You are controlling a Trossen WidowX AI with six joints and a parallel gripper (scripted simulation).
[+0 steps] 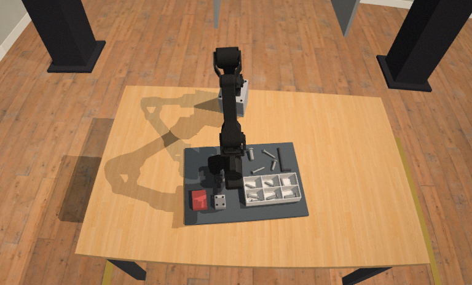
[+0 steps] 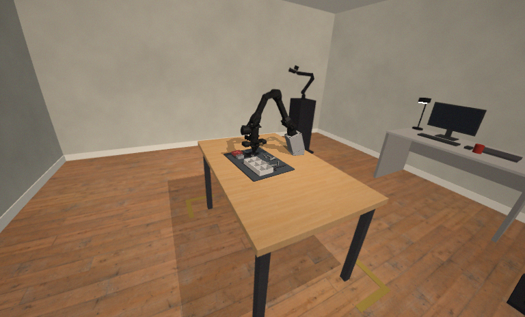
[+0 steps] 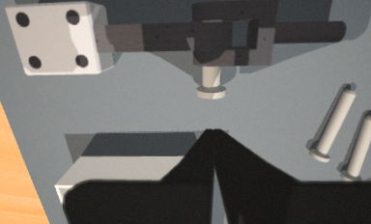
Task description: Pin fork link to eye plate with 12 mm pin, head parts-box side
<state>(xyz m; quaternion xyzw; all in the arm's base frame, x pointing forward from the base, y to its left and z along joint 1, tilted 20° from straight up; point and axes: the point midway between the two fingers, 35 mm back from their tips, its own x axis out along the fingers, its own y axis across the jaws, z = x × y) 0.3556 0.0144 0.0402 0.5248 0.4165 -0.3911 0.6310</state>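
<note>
The pale pin is 40 mm to the right of my hand and 70 mm below it. Round my hand: dark eye plate bar 20 mm ahead, 50 mm to the right, 70 mm below; light grey block 100 mm ahead, 40 mm to the right, 60 mm below; red block 90 mm ahead, 120 mm to the right, 70 mm below.
</note>
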